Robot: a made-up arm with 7 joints.
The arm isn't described. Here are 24 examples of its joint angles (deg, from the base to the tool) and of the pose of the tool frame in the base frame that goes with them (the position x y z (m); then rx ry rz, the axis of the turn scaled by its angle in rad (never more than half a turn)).
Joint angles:
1: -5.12 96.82 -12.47 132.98 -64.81 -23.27 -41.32
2: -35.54 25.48 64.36 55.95 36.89 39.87 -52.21
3: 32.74 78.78 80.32 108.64 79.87 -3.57 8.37
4: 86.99 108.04 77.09 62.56 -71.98 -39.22 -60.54
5: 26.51 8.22 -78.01 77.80 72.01 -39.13 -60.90
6: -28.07 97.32 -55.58 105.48 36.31 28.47 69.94
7: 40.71 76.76 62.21 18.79 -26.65 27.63 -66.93
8: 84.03 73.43 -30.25 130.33 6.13 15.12 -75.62
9: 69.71 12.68 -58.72 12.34 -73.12 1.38 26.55
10: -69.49 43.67 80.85 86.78 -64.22 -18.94 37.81
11: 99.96 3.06 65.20 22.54 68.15 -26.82 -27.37
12: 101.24 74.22 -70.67 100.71 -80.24 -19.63 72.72
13: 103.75 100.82 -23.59 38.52 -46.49 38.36 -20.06
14: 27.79 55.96 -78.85 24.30 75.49 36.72 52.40
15: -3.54 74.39 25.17 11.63 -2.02 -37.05 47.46
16: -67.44 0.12 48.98 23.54 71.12 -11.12 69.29
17: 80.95 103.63 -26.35 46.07 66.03 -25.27 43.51
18: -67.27 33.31 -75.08 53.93 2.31 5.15 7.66
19: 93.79 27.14 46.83 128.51 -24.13 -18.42 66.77
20: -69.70 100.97 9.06 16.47 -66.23 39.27 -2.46
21: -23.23 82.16 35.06 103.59 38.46 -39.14 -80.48
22: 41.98 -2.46 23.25 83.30 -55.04 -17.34 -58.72
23: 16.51 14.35 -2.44 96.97 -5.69 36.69 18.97
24: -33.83 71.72 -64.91 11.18 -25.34 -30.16 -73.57
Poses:
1: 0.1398 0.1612 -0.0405 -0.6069 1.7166 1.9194
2: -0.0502 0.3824 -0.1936 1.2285 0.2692 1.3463
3: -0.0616 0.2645 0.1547 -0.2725 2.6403 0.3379
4: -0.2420 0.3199 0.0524 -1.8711 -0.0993 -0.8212
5: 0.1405 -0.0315 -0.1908 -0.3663 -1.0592 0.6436
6: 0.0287 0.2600 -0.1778 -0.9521 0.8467 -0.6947
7: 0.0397 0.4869 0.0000 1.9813 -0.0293 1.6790
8: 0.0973 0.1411 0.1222 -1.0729 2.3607 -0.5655
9: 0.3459 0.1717 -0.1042 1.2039 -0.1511 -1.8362
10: 0.0186 0.3930 -0.0270 1.0202 0.3774 -1.2936
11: 0.3357 0.2162 0.0916 -1.5316 -0.7728 2.3802
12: 0.1967 0.2015 0.1054 1.8286 0.5669 -1.6436
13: -0.0384 0.4541 0.1081 2.1869 0.0301 1.0753
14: 0.1362 0.3714 -0.2242 -0.3837 -0.0112 0.2373
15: 0.0314 0.4812 -0.0830 0.5948 -0.6893 -0.5729
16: -0.3024 0.1890 -0.1824 0.2611 -0.7583 1.3049
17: 0.0107 0.4392 0.1290 1.0112 -2.3372 -0.3028
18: -0.2818 0.1533 -0.1632 -0.9298 0.7441 -1.0350
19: -0.0222 0.2485 0.1058 -2.0748 2.1238 0.3187
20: 0.0915 0.4776 -0.0259 1.8473 1.7048 -1.7805
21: 0.1835 0.2611 0.0240 0.8250 -2.6572 0.8574
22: 0.2644 0.1982 -0.0210 1.6543 -2.2232 0.9044
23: 0.2298 0.1549 -0.0773 0.0561 -1.2705 -0.3846
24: -0.0682 0.4609 -0.1312 0.8388 -0.3763 -1.9695
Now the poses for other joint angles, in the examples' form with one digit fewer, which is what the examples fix.
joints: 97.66 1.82 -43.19 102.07 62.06 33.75 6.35
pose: 0.108 -0.002 0.158 -0.952 -1.907 -1.499
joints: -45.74 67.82 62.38 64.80 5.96 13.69 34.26
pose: 0.097 0.421 -0.023 0.793 -0.684 -0.300
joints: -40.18 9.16 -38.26 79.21 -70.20 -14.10 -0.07
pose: -0.024 0.040 -0.268 -0.281 -1.062 -1.642
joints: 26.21 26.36 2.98 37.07 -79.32 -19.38 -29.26
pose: 0.236 0.278 -0.206 1.339 -1.216 -1.211
